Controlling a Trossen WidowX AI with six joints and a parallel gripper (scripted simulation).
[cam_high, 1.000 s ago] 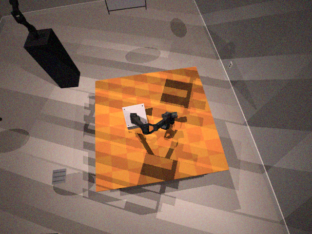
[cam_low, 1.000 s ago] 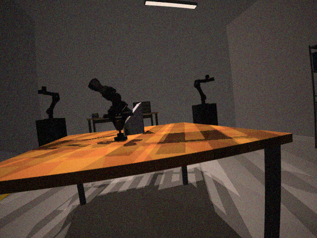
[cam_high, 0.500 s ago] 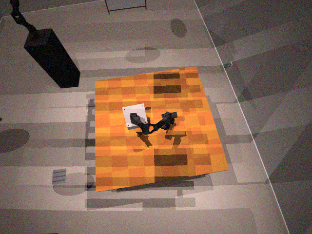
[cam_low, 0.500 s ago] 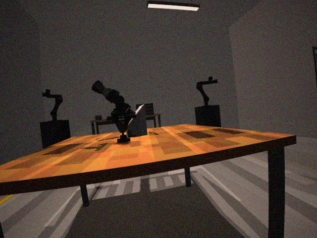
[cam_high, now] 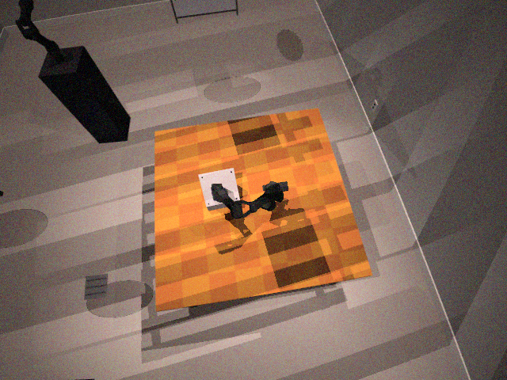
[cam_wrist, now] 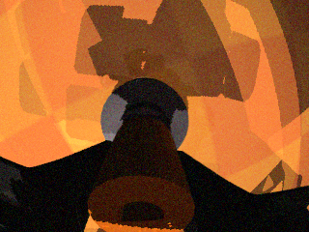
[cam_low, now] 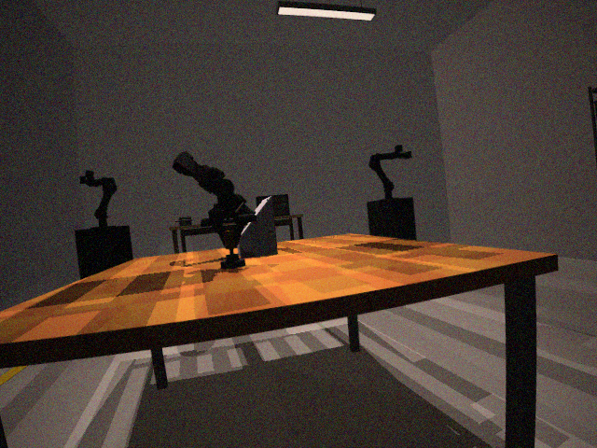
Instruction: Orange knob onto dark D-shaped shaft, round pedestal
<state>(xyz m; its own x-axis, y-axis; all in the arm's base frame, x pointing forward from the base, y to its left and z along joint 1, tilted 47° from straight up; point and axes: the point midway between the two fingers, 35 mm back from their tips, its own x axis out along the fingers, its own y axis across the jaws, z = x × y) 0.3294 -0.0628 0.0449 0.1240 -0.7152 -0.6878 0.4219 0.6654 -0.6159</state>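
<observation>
The orange knob is 20 mm above my gripper tip. Round my gripper tip: round dark pedestal (40 mm below).
</observation>
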